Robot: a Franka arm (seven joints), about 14 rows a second.
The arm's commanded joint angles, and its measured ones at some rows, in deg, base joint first. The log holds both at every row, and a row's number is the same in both.
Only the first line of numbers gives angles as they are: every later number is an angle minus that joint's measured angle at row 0.
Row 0, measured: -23.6, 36.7, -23.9, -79.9, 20.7, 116.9, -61.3
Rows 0 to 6, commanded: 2.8, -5.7, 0.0, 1.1, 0.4, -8.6, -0.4; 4.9, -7.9, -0.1, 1.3, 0.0, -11.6, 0.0; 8.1, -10.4, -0.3, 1.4, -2.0, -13.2, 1.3; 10.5, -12.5, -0.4, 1.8, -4.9, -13.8, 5.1; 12.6, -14.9, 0.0, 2.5, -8.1, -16.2, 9.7; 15.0, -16.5, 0.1, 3.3, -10.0, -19.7, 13.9; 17.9, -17.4, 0.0, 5.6, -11.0, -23.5, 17.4
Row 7, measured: 13.6, -14.2, 0.4, 4.1, -8.1, -18.2, 11.4
